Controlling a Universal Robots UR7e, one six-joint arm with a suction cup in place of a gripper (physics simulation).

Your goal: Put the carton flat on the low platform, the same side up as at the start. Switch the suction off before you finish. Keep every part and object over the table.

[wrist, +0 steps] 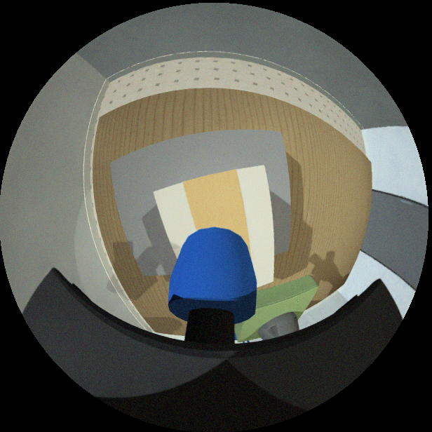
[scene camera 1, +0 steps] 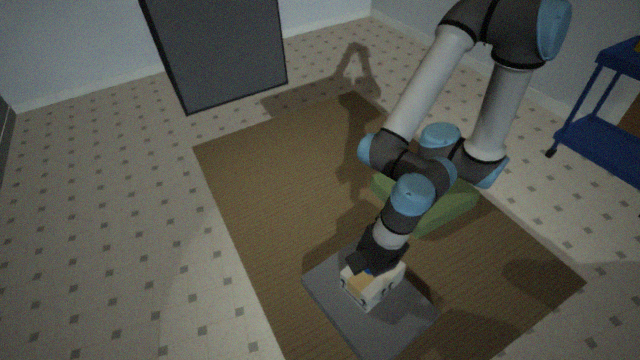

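Note:
The white carton point(scene camera 1: 387, 283) point(wrist: 259, 200) with a tan band along its top lies flat on the grey low platform point(scene camera 1: 345, 315) point(wrist: 200, 150), top face up. Dark printed marks show on its sides in the scene view. Grey platform surface shows around much of it. My suction gripper point(scene camera 1: 368, 272) point(wrist: 214, 270) has a blue cup and is open, above the carton's top face and apart from it. The cup and its dark mount hide part of the carton's top.
A green block-like object point(scene camera 1: 450, 207) point(wrist: 285, 294) is on the wooden table top point(scene camera 1: 260, 185) point(wrist: 330, 200), near the arm's base. A blue cart point(scene camera 1: 584, 97) stands beyond the table at the right. A dark panel point(scene camera 1: 225, 50) stands behind the table.

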